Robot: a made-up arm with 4 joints.
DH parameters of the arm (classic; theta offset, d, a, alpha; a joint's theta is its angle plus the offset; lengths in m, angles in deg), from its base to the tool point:
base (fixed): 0 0.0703 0 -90
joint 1: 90 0.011 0.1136 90
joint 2: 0 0.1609 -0.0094 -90
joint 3: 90 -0.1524 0.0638 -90
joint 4: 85.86 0 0.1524 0
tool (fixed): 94.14 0.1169 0 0
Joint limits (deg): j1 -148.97..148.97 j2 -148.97..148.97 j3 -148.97..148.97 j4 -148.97..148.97
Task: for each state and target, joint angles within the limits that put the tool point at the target. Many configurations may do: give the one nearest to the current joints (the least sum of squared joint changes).
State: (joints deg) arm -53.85 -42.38 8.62 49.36
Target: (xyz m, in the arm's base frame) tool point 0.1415 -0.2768 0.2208
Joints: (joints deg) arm -47.93 1.67 16.89 34.05
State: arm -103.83 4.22 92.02 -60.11
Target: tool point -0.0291 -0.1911 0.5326
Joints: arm -132.09 51.61 134.00 -39.63
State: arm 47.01 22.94 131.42 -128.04
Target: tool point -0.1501 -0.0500 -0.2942
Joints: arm 94.97 28.92 142.89 -125.33
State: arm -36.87 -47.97 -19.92 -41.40
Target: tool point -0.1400 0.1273 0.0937
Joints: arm -71.38 -89.54 -2.52 -44.65
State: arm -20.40 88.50 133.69 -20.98
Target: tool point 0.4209 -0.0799 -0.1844
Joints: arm -24.46 65.57 134.24 10.34
